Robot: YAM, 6 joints.
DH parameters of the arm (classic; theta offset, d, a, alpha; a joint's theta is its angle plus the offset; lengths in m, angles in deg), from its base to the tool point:
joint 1: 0 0.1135 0.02 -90
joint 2: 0 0 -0.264 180
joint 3: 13.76 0 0.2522 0
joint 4: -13.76 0 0.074 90
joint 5: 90 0 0 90
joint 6: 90 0.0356 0 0
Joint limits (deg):
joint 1: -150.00..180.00
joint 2: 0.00..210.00
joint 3: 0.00..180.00
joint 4: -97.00..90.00
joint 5: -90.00..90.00
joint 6: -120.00..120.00
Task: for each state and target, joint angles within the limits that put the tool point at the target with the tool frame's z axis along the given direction. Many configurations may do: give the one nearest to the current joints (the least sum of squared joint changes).
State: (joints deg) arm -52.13 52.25 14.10 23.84 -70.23 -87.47
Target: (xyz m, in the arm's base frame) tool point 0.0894 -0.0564 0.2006 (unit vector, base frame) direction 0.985 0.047 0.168
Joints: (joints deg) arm -46.90 6.65 0.12 21.27 -48.68 -87.47
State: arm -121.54 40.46 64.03 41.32 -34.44 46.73
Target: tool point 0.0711 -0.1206 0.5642 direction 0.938 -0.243 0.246
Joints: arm -71.39 58.24 92.10 -8.95 -54.26 46.73
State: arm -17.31 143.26 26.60 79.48 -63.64 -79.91
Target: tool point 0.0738 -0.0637 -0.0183 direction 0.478 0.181 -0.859
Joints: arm -51.01 134.23 0.11 54.67 -29.05 -79.91
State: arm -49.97 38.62 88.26 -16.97 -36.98 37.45
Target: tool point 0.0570 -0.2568 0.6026 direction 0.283 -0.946 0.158
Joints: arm -78.12 88.29 130.04 -32.62 -4.72 37.45
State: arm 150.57 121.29 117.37 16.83 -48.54 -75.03
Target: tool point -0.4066 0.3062 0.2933 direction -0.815 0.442 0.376
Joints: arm 142.43 124.28 92.07 54.54 -8.43 -75.03
